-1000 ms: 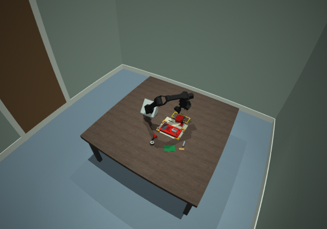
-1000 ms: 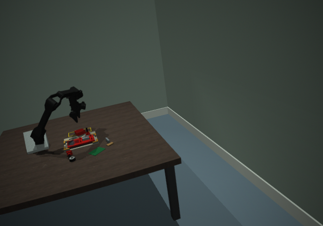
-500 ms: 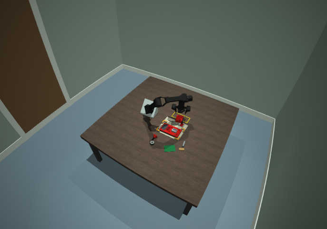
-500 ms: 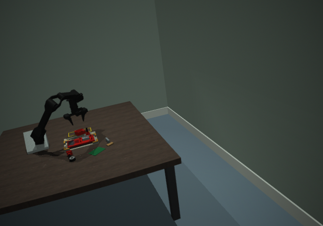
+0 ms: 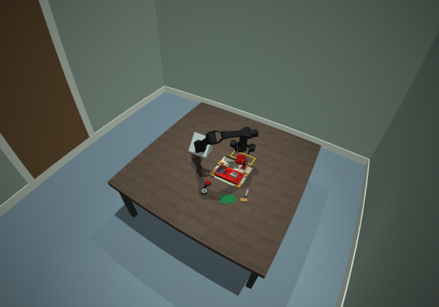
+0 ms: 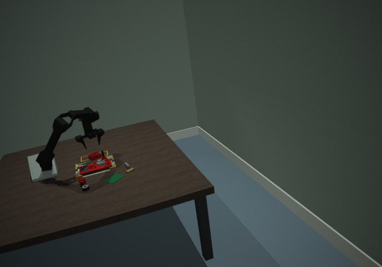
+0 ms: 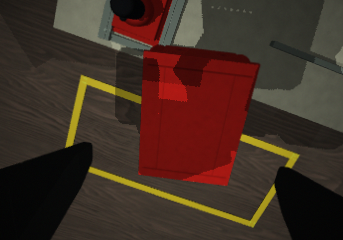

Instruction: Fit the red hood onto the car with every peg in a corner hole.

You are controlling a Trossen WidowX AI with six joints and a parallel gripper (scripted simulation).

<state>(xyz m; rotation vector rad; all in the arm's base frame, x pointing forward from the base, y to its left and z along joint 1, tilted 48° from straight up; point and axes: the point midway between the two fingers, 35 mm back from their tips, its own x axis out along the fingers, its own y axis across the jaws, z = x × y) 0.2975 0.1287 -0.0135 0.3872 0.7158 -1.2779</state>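
Right now my gripper tip is 6 cm above the red hood. Round my gripper tip: tan block 32 cm to the right, 20 cm ahead, 8 cm below; then green plate 37 cm to the right, 10 cm ahead, 8 cm below; then grey piece 26 cm to the right, 19 cm ahead, 7 cm below.
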